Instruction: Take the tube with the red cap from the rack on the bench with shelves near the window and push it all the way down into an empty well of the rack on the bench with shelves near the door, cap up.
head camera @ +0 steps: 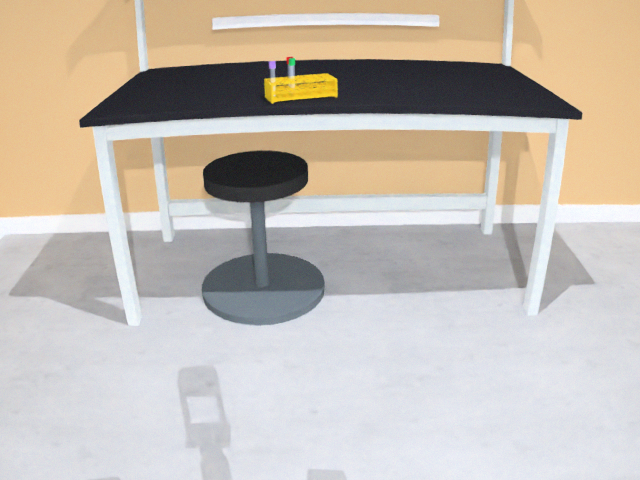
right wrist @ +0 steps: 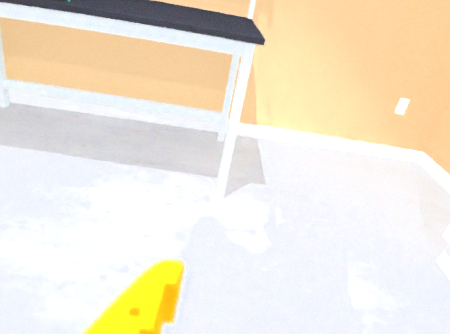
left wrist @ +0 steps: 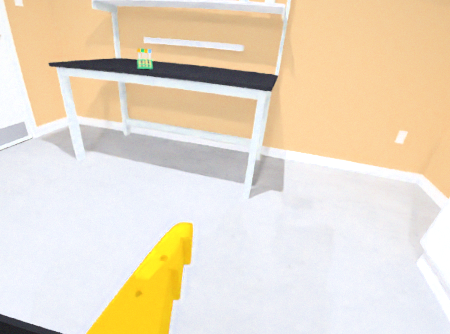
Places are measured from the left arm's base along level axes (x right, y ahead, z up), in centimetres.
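Pixels of known places: left hand, its tool point: (left wrist: 191, 238); right hand, its tool point: (right wrist: 179, 285).
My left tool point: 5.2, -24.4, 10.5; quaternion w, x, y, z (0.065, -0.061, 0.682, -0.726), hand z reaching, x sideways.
For each thing: its middle in the pictures, then the offset to it from my left tool point, as dx, dy, dz. "spot": a spot on its surface instead. Level surfaces: height alone.
- black-topped bench, height of its surface: dz -11.8
- purple-capped tube, a spot on its surface: (head camera: 272, 65) spot: +14.3, +198.4, -0.9
- green rack, a spot on its surface: (left wrist: 145, 64) spot: +68.7, -139.9, -8.8
- shelf, height of its surface: dz +32.0
In the head view a yellow rack (head camera: 309, 90) stands on the black-topped bench (head camera: 413, 93). The red-capped tube (head camera: 289, 59) stands in it, mostly hidden behind the green-capped tube (head camera: 292, 62); a purple-capped tube (head camera: 272, 65) stands at the left end. In the left wrist view a green rack (left wrist: 145, 64) with several tubes stands on another black-topped bench (left wrist: 210, 73); a sliver of green shows at the top edge of the right wrist view. My left gripper (left wrist: 192, 230) and right gripper (right wrist: 182, 267) each show one notched jaw, fully open and empty, over the floor, far from both racks.
A round black stool (head camera: 255, 173) on a grey base stands in front of the bench with the yellow rack, left of its middle. Bench legs (head camera: 119, 227) (head camera: 545, 222) stand at both front corners. The other bench has a shelf (left wrist: 195, 6) above it; its right front leg (left wrist: 254, 145) (right wrist: 234, 125) reaches the floor.
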